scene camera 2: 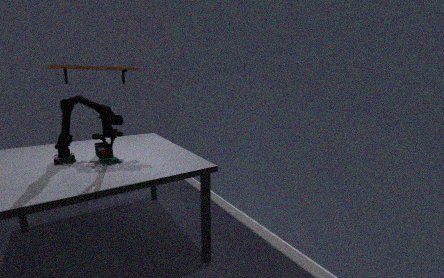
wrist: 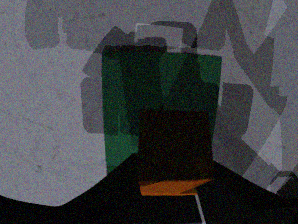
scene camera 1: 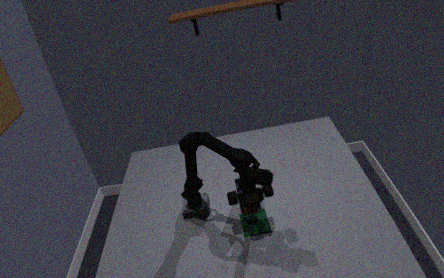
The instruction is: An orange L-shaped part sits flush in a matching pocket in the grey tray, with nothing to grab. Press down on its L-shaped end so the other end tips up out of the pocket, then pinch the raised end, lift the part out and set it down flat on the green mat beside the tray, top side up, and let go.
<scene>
The gripper carries an orange L-shaped part. Further things: a green mat.
</scene>
